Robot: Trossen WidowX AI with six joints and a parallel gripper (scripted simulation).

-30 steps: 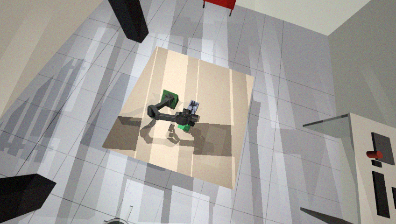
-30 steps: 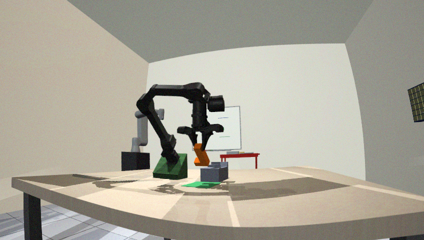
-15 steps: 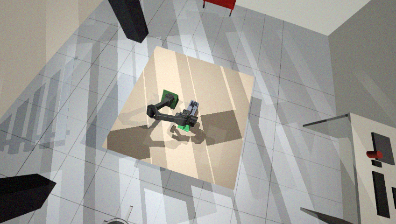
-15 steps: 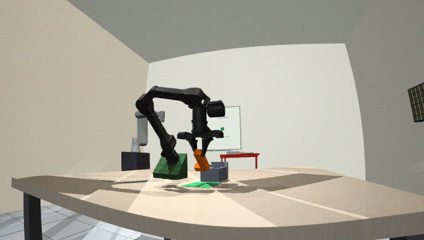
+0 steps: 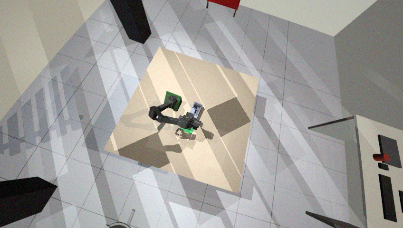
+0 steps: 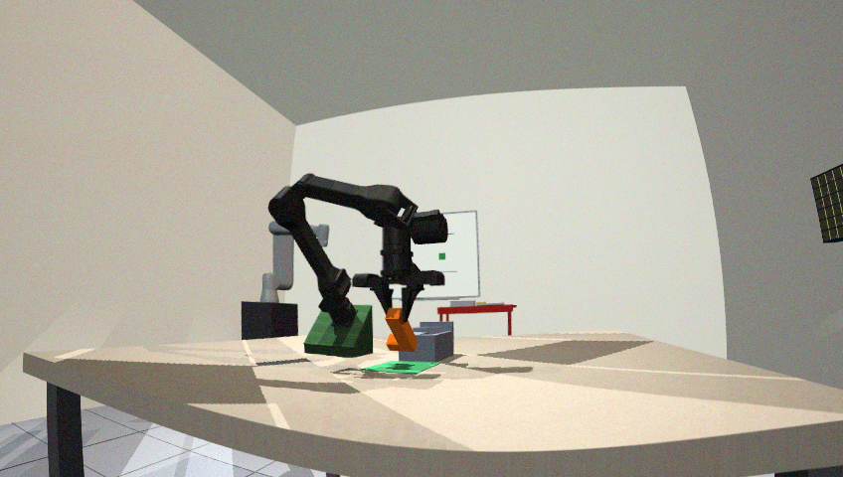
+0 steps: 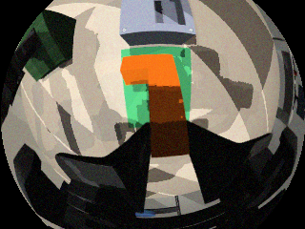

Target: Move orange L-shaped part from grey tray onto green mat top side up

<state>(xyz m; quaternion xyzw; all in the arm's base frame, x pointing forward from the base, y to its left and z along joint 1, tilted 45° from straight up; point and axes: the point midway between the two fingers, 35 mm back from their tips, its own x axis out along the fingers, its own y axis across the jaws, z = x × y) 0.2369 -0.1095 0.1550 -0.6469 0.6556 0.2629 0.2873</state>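
Right now my gripper tip is 20 mm to the right of the green mat and 110 mm above it.
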